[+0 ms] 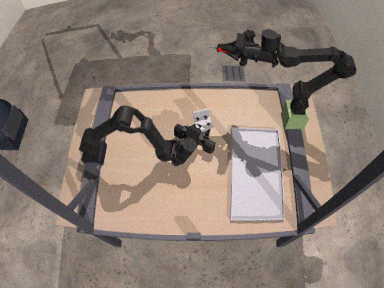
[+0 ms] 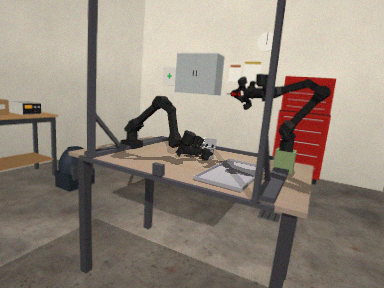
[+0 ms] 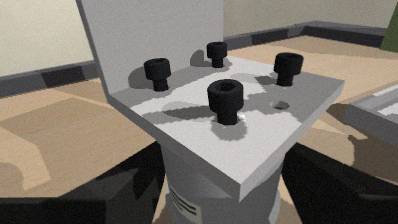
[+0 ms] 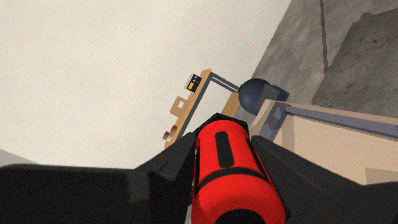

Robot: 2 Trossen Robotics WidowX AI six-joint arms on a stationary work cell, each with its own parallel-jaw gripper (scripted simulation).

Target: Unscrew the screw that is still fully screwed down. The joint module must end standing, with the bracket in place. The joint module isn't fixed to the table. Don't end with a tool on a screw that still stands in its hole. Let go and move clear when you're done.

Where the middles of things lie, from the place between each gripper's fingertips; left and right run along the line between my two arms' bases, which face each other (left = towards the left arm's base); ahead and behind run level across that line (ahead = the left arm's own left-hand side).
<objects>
I see my left gripper 4 cm below the l-shaped bracket (image 3: 235, 158), 2 cm to the left of it and 2 cm short of it. From my left hand the other things lie so: shallow grey tray (image 1: 257, 179) (22 cm behind, 20 cm to the right, 3 cm below).
My right hand is 10 cm past the l-shaped bracket, 12 cm to the right of it and 32 cm above it. Round my right hand: shallow grey tray (34 cm behind, 7 cm to the right, 38 cm below).
</objects>
